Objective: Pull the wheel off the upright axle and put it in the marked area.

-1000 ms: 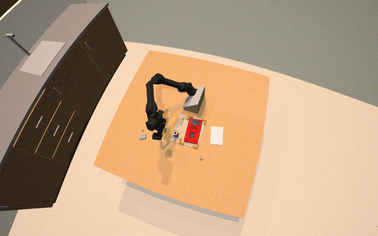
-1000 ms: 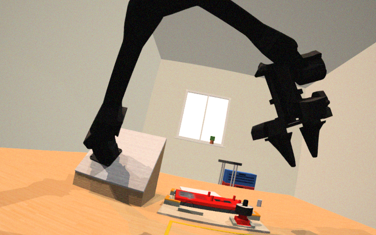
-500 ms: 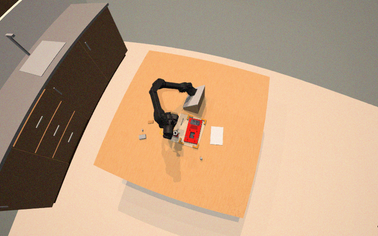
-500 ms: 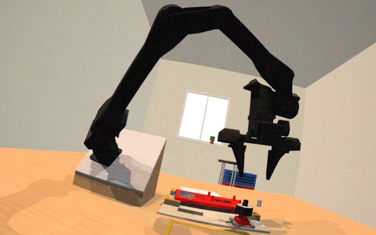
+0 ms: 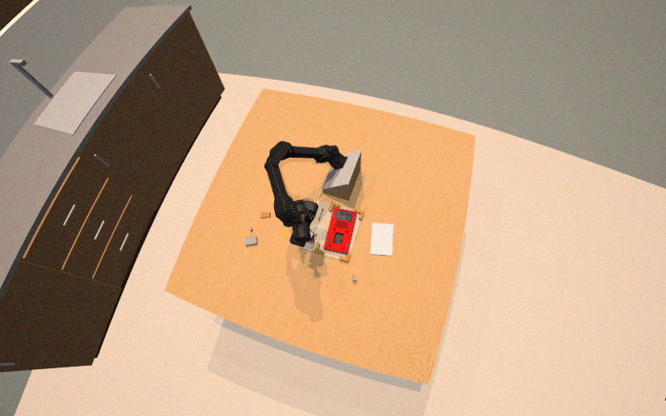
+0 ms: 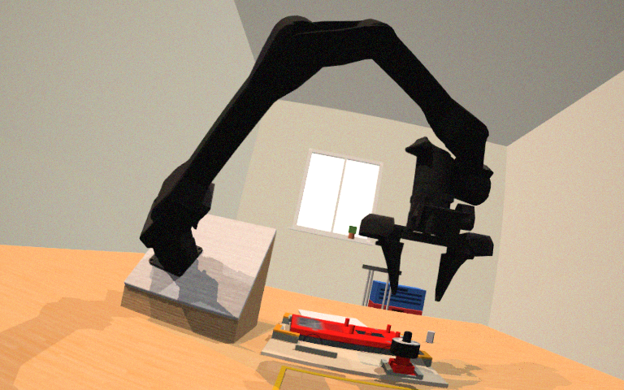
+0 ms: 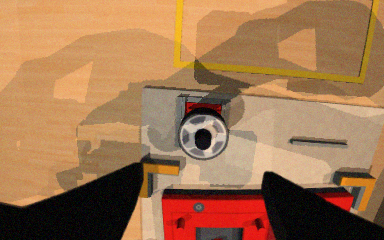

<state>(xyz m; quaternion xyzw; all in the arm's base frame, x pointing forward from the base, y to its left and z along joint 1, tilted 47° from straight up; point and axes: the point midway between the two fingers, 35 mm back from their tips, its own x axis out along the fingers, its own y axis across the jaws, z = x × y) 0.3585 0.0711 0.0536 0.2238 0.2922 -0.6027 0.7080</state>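
My gripper tip is now 7 cm above the black wheel. Also, from my gripper tip: tan piece (1 cm behind, 25 cm to the right, 11 cm below); white sheet (13 cm behind, 30 cm to the left, 11 cm below).
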